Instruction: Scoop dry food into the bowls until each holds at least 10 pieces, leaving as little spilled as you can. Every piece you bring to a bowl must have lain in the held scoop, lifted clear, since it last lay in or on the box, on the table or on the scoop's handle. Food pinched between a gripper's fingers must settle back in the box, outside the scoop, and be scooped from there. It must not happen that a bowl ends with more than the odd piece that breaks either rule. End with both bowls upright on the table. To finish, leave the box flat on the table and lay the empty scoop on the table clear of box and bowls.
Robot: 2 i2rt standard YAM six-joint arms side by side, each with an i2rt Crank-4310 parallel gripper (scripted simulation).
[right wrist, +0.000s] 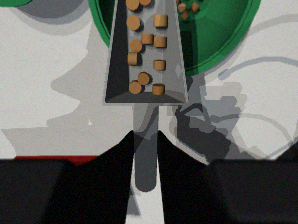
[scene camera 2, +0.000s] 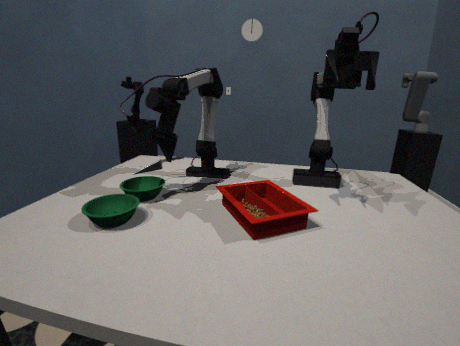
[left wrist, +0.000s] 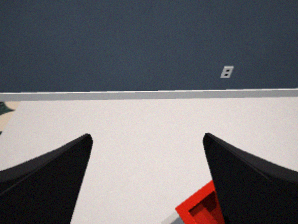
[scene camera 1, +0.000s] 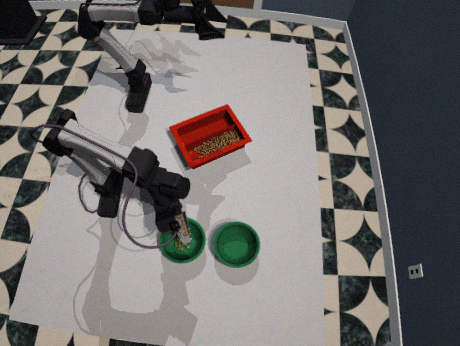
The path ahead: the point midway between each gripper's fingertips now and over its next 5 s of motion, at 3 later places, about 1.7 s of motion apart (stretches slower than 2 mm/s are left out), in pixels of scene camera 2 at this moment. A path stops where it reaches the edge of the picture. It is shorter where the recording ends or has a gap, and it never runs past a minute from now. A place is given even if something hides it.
My left gripper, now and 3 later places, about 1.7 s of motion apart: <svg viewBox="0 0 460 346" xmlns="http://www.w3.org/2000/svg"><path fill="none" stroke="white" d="M356 84L317 182L298 189L287 193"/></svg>
My right gripper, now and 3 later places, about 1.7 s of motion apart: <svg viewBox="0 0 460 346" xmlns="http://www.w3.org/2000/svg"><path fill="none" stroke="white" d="M169 161L166 159L170 162L174 169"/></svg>
